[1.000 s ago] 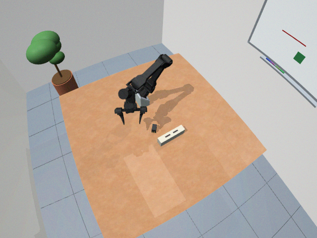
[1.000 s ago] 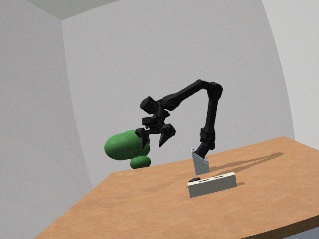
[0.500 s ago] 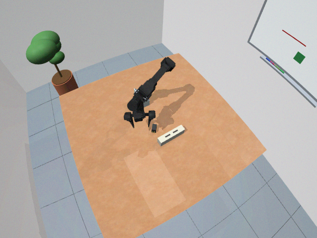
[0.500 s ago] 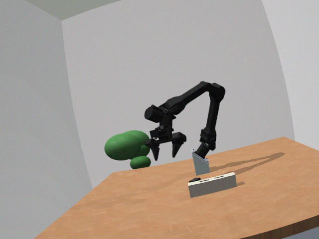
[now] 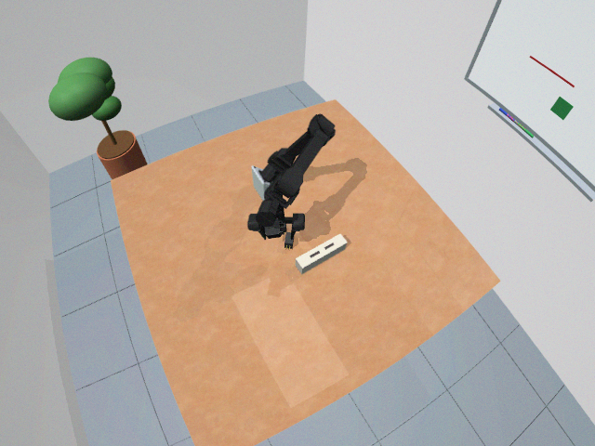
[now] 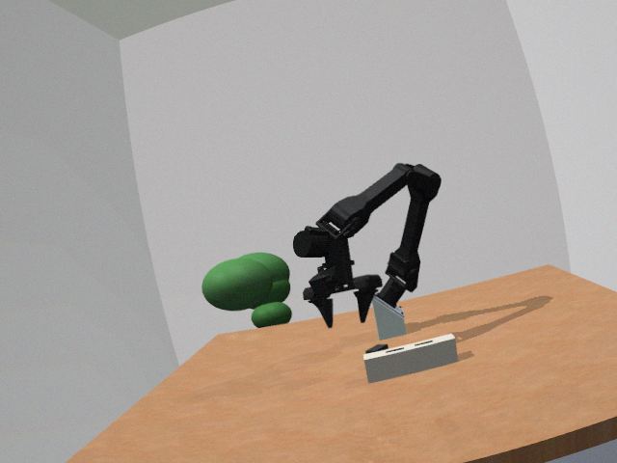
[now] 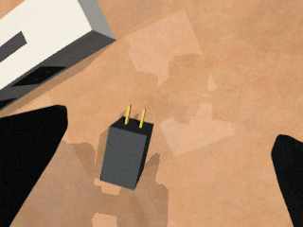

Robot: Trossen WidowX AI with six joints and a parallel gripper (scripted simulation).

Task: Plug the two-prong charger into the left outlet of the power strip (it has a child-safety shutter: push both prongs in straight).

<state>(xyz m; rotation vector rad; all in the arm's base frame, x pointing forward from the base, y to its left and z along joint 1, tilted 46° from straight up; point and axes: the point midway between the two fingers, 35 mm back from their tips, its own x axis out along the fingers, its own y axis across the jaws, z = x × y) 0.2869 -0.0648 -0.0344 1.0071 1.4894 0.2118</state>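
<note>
Now: the dark charger 1 cm behind my gripper tip, 5 cm to the left of it and 9 cm below it.
</note>
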